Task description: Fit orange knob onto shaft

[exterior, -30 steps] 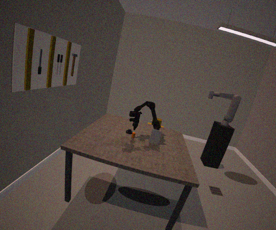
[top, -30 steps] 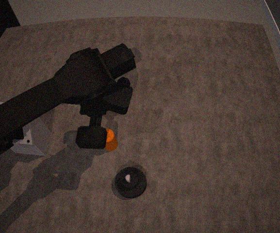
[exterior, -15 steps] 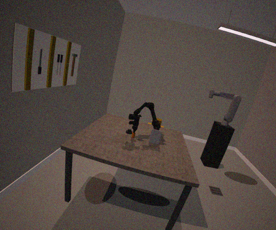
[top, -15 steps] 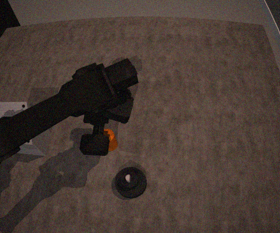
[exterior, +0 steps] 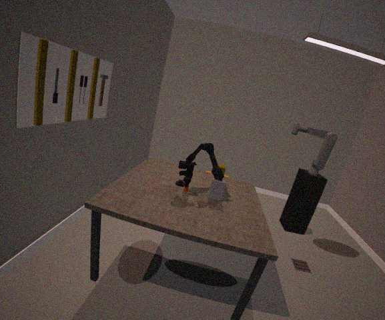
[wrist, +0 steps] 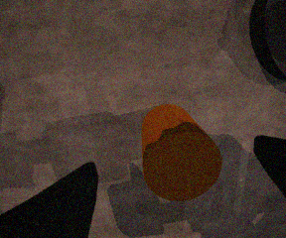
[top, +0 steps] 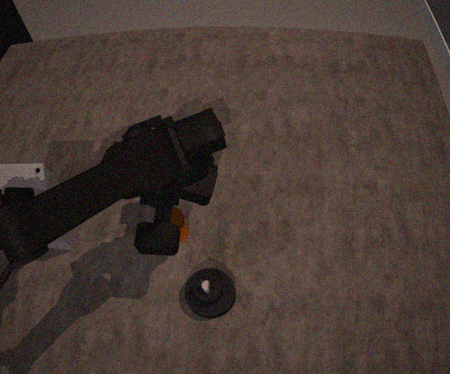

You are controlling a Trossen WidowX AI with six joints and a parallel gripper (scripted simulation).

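Right now my gripper tip is 1 cm above the orange knob. The rest, counted from my gripper tip: D-shaft pedestal (12 cm to the right, 7 cm ahead, 2 cm below).
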